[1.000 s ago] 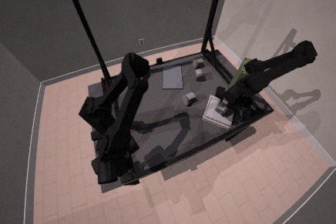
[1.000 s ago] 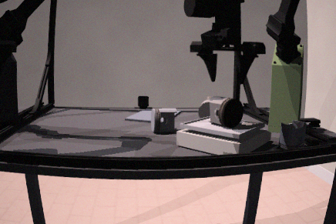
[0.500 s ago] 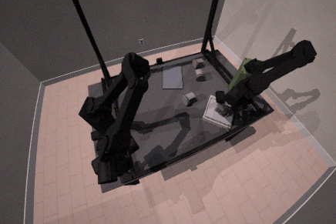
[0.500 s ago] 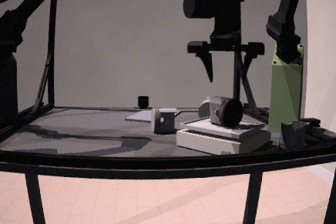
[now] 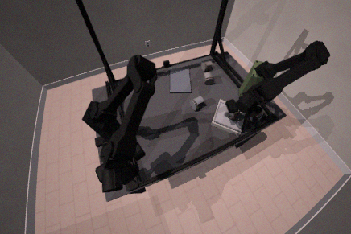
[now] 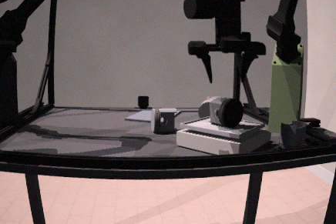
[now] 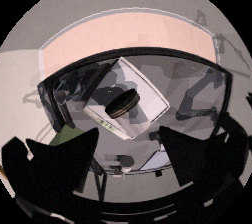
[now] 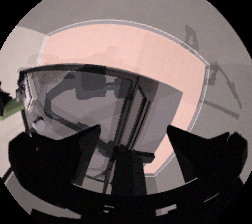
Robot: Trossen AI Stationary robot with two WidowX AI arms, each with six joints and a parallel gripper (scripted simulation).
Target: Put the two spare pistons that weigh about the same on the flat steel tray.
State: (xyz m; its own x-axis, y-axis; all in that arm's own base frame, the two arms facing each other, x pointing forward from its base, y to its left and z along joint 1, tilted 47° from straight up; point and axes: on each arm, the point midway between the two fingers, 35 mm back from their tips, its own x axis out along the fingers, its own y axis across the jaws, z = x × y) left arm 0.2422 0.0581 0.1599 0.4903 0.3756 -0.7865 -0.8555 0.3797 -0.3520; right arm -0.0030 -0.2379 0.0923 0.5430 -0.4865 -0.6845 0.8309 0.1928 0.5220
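Now: the white scale pan 15 cm below my left hand and 2 cm behind it. The rest, counted from my left hand: flat grey steel tray: 43 cm behind, 20 cm below, 17 cm to the right; piston: 48 cm behind, 16 cm below, 7 cm to the left.
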